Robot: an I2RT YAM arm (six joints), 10 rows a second.
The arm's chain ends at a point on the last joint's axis. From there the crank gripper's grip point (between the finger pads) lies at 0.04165 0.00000 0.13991 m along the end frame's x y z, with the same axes.
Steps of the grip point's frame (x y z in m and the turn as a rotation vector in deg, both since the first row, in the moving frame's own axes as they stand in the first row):
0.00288, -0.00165, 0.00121, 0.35, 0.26, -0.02
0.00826, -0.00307, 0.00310, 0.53, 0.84, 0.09
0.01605, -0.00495, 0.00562, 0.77, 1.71, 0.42
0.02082, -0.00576, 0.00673, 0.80, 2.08, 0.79
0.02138, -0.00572, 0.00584, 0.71, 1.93, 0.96
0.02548, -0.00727, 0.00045, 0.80, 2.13, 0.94
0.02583, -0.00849, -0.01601, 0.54, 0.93, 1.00
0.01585, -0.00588, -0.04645, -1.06, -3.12, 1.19
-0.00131, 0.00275, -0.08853, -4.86, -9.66, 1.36
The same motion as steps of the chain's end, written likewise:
0.00225, -0.00078, 0.00140, 0.35, 0.26, -0.02
0.00621, -0.00185, 0.00373, 0.53, 0.84, 0.09
0.01189, -0.00340, 0.00694, 0.77, 1.71, 0.42
0.01576, -0.00443, 0.00834, 0.80, 2.08, 0.79
0.01668, -0.00473, 0.00733, 0.71, 1.93, 0.96
0.02030, -0.00605, 0.00210, 0.80, 2.13, 0.94
0.02356, -0.00792, -0.01531, 0.54, 0.93, 1.00
0.02356, -0.00927, -0.04848, -1.06, -3.12, 1.19
0.02288, -0.01005, -0.09298, -4.86, -9.66, 1.36

